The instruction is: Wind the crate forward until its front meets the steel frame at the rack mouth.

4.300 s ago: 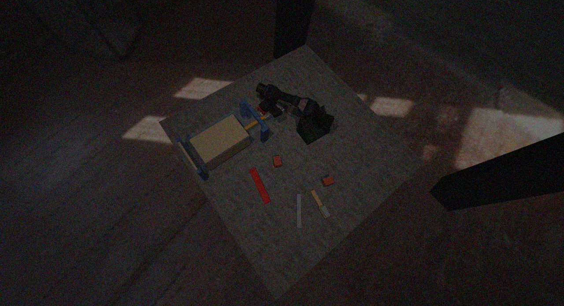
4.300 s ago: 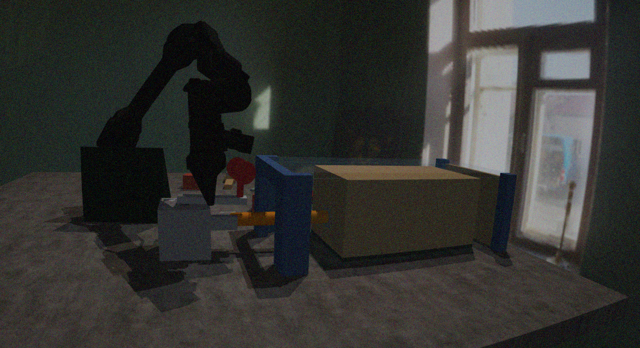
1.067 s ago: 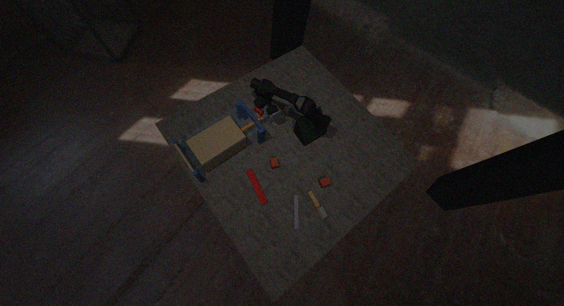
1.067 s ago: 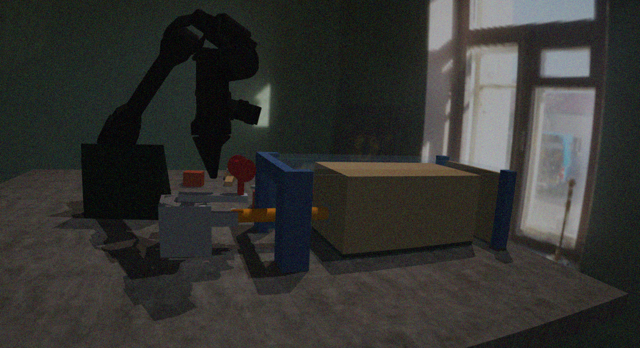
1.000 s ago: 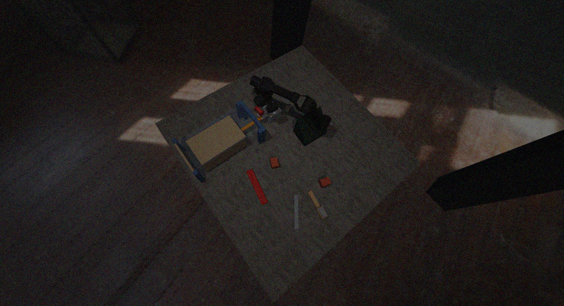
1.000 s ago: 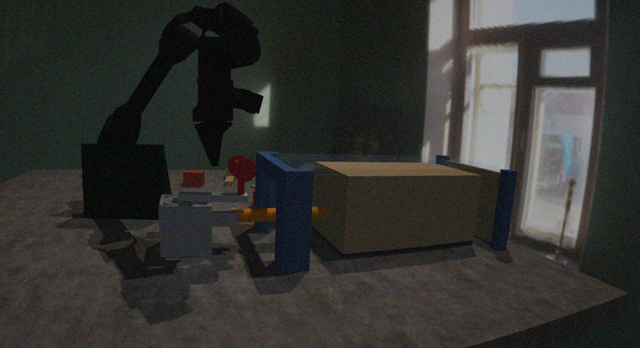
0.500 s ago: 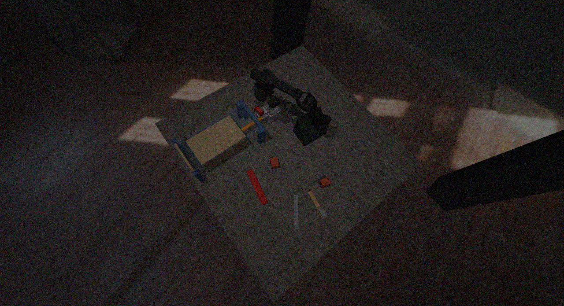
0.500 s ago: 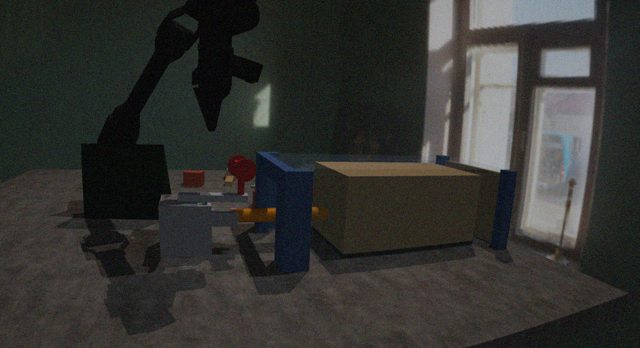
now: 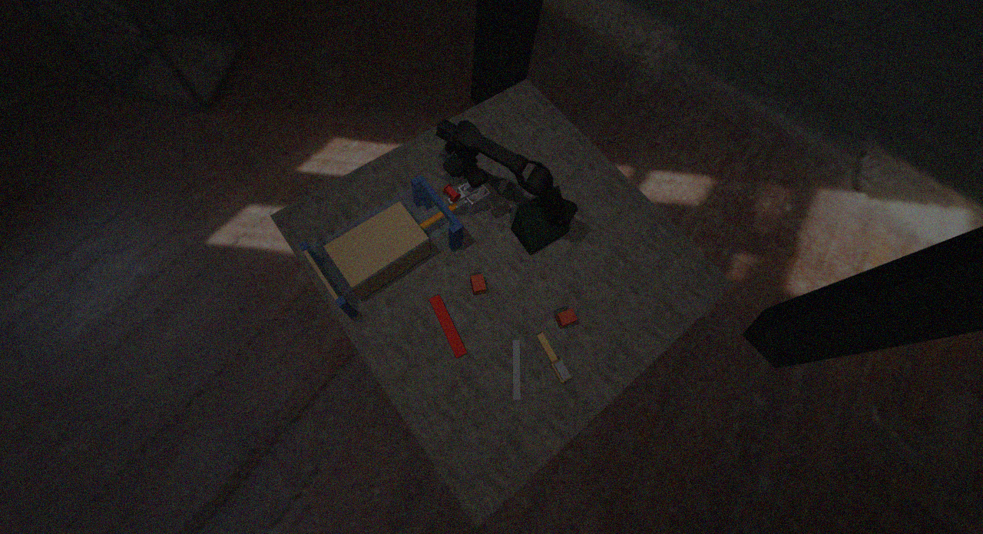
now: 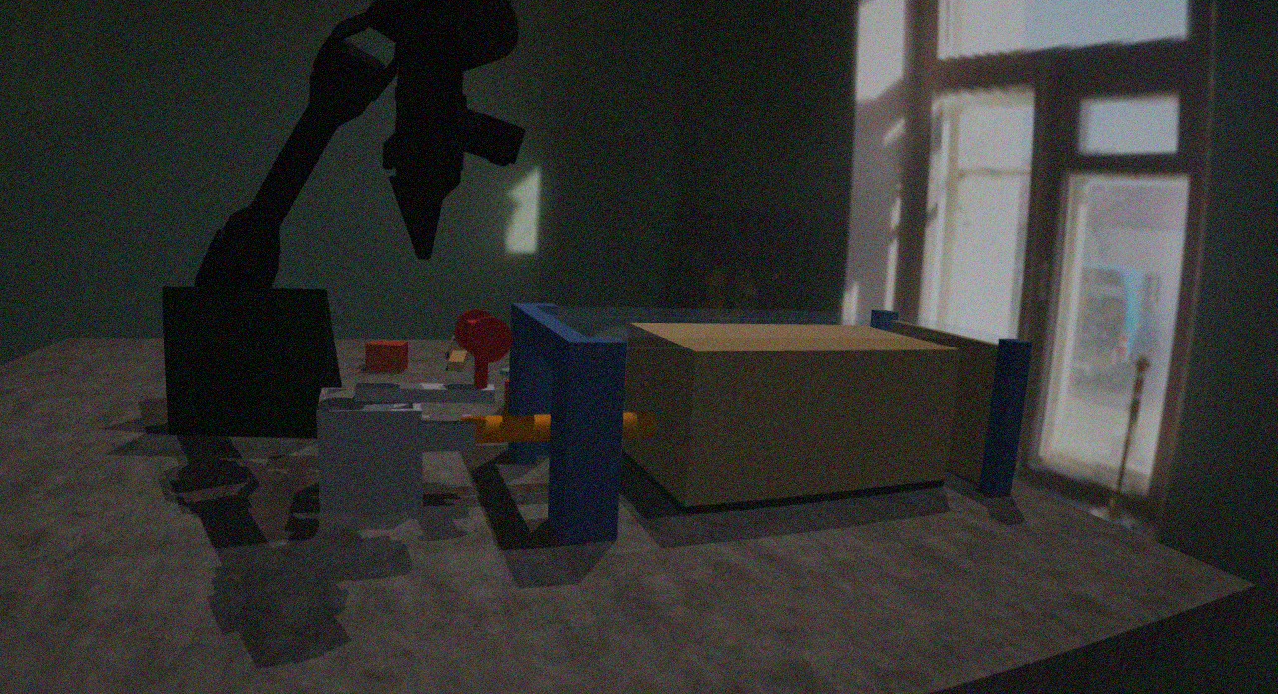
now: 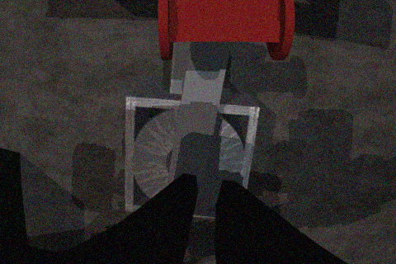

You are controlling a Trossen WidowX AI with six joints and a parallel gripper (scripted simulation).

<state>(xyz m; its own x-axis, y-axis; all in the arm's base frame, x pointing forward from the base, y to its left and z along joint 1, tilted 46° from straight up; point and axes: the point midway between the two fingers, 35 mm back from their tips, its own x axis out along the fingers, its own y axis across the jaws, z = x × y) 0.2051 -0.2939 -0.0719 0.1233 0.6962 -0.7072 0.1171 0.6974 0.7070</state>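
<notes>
The red knob is 8 cm below my gripper tip, 5 cm ahead of it and 1 cm to the right of it. From my gripper tip the other things lie so: crank handle 11 cm below, 1 cm ahead; then blue frame 11 cm below, 11 cm ahead; then grey winch 18 cm below, 6 cm behind.
</notes>
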